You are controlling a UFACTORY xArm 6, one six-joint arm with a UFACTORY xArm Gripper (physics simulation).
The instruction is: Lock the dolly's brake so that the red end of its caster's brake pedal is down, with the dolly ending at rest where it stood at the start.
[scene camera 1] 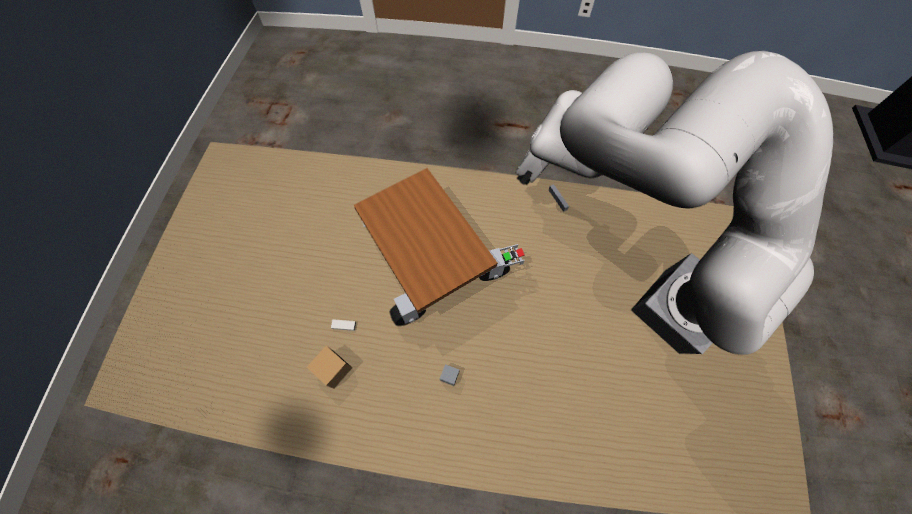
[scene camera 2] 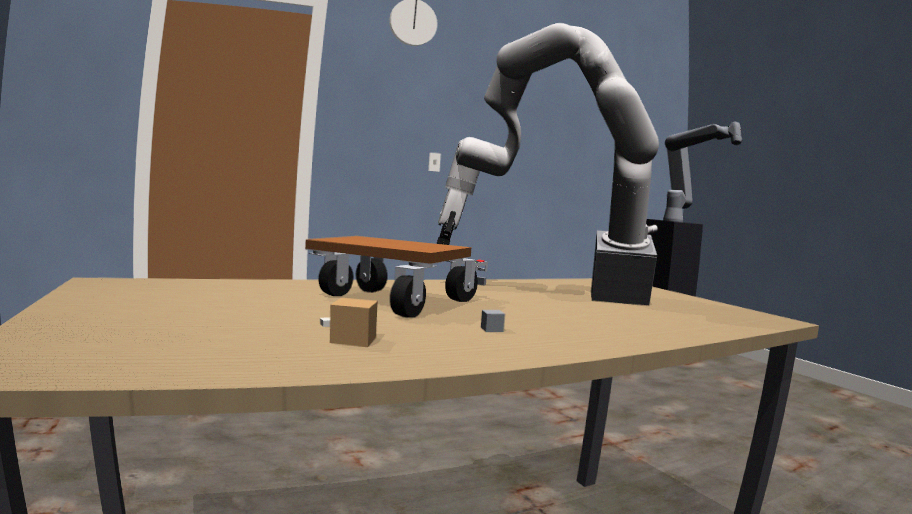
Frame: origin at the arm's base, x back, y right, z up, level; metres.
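Seen in the pictures: gripper, fingertip midpoint: (scene camera 1: 522, 179); arm's base, link origin: (scene camera 2: 625, 241).
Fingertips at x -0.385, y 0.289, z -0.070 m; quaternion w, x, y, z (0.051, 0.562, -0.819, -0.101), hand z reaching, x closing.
Note:
Offsets run from my fingertips to a thing's middle. "spot": to the spot under its first point. Level surfaces: height alone.
The dolly {spot: dz +0.041, dx -0.204, dy -0.230 m} (scene camera 1: 424, 239) (scene camera 2: 389, 247) has a reddish-brown wooden deck and black caster wheels and stands upright on the table. At its right corner, one caster carries the brake pedal, with a green end {spot: dz +0.003, dx -0.015, dy -0.222 m} (scene camera 1: 507, 256) nearer the deck and a red end {spot: dz +0.006, dx +0.013, dy -0.207 m} (scene camera 1: 520, 252) (scene camera 2: 480, 261) farther out. Whether the red end is up or down is too small to tell. My gripper (scene camera 1: 524, 179) (scene camera 2: 443, 240) is shut and empty, pointing down near the table's far edge. In scene camera 1 it is above the pedal in the picture, apart from it; in scene camera 2 its tips show behind the deck.
A dark grey bar {dz -0.074, dx +0.108, dy +0.014 m} (scene camera 1: 558, 197) lies near the gripper. An orange-brown block {dz -0.054, dx -0.362, dy -0.527 m} (scene camera 1: 328, 366) (scene camera 2: 353, 323), a white block {dz -0.078, dx -0.367, dy -0.424 m} (scene camera 1: 343, 325) (scene camera 2: 325, 321) and a small grey block {dz -0.067, dx -0.101, dy -0.495 m} (scene camera 1: 449, 374) (scene camera 2: 492, 320) lie on the dolly's near side on the wooden table {dz -0.084 m} (scene camera 1: 574, 415) (scene camera 2: 223, 363).

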